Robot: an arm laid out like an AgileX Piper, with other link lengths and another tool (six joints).
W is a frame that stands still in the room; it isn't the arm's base.
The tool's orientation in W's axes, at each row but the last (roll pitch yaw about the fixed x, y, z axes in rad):
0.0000, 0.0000, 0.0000
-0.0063, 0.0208, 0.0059
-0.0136, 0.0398, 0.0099
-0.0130, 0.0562, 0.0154
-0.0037, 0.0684, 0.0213
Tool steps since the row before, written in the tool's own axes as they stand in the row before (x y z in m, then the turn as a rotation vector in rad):
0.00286, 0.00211, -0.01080, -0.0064, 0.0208, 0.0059
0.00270, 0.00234, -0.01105, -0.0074, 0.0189, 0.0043
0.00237, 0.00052, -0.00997, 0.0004, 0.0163, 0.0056
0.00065, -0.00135, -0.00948, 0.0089, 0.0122, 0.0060
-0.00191, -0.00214, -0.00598, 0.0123, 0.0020, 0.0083
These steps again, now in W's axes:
0.00286, 0.00211, -0.01080, -0.0064, 0.0208, 0.0059
0.00246, 0.00228, -0.01112, -0.0074, 0.0189, 0.0043
0.00197, 0.00040, -0.01006, 0.0005, 0.0164, 0.0054
0.00014, -0.00147, -0.00948, 0.0090, 0.0124, 0.0053
-0.00227, -0.00221, -0.00583, 0.0128, 0.0023, 0.0074

